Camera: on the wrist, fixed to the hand. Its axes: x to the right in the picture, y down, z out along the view.
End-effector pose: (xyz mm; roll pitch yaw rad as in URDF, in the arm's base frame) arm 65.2 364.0 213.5 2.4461 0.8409 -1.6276
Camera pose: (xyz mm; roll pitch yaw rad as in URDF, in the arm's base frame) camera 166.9 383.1 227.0 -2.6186 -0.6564 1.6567
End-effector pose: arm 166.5 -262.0 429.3 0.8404 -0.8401 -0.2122
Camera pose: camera 219.3 -286.6 342.7 -0.7540 0.7060 -3.1239
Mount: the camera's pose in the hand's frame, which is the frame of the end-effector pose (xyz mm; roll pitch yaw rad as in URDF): -26.6 -83.2 -57.1 -0.0778 -0.2100 -3.1138
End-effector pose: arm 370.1 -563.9 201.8 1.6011 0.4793 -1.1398
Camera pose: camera 398.7 -483.4 141.8 -1.7782 -0.4347 2.2327
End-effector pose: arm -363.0 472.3 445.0 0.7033 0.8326 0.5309
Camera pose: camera -427.1 403.9 399.2 -0.9930 -0.9585 -2.3366
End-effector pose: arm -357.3 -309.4 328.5 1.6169 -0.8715 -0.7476
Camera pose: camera -283.3 -295.0 256.3 -1.4360 0.8818 2.7256
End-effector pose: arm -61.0 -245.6 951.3 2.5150 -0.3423 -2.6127
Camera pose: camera 10.8 -320.5 940.0 -2.5407 0.5262 0.6451
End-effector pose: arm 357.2 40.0 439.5 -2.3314 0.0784 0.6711
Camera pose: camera 332.6 40.9 540.9 2.2592 0.0471 -2.6413
